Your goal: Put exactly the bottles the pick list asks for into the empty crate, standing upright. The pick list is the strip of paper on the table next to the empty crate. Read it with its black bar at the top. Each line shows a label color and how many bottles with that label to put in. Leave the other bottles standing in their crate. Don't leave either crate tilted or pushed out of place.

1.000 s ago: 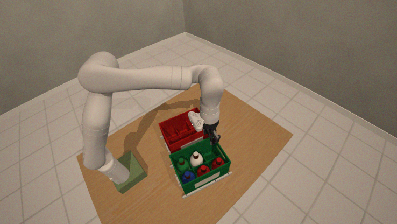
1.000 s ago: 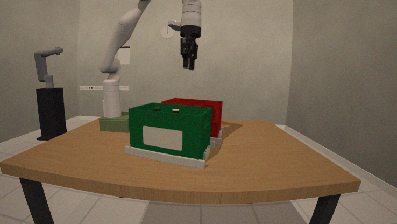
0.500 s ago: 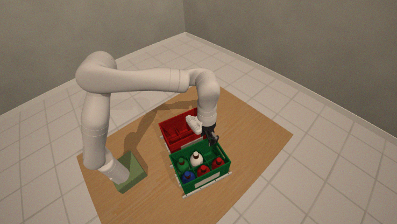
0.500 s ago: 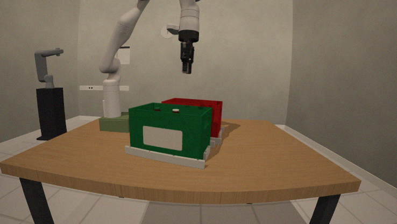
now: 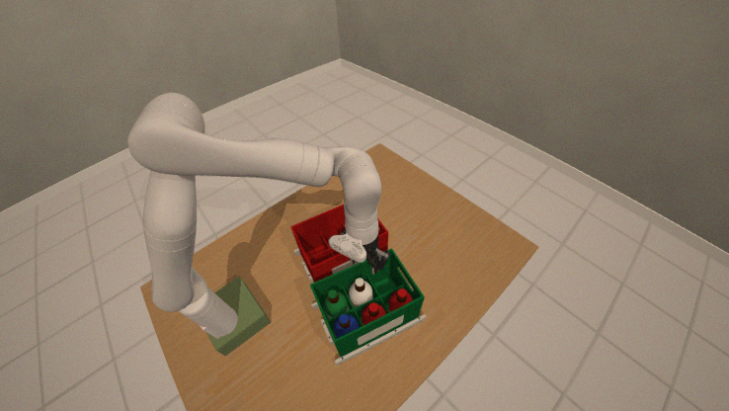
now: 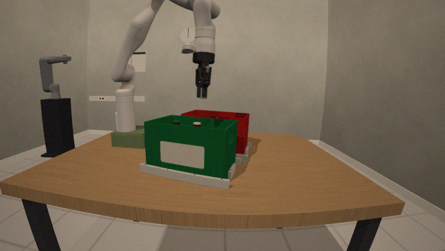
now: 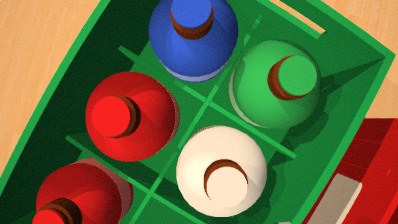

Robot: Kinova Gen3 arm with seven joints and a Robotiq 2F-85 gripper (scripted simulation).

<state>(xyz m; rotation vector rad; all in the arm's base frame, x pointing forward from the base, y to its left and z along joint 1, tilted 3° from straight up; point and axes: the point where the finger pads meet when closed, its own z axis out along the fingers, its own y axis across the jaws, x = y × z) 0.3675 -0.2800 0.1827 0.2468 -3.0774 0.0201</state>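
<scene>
Right now my hand is 1 cm past the white-labelled bottle, 1 cm to the right of it and 18 cm above it. Also, from my hand: green crate: 3 cm behind, 2 cm to the right, 18 cm below; then red-label bottle: 5 cm behind, 7 cm to the right, 18 cm below; then green-label bottle: 9 cm behind, 5 cm to the left, 18 cm below.
</scene>
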